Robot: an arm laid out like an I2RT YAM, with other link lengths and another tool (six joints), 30 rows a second.
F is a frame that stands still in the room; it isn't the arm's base.
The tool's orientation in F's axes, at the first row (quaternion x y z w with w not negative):
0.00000, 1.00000, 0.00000, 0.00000
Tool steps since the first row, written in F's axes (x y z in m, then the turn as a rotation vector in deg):
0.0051, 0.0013, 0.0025, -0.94, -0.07, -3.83
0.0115, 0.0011, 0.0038, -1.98, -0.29, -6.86
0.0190, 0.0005, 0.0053, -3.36, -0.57, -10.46
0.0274, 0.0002, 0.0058, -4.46, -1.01, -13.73
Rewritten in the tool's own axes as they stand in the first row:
-0.0051, 0.0013, -0.0025, 0.94, -0.07, 3.83
-0.0115, 0.0011, -0.0038, 1.98, -0.29, 6.86
-0.0190, 0.0005, -0.0053, 3.36, -0.57, 10.46
-0.0274, 0.0002, -0.0058, 4.46, -1.01, 13.73

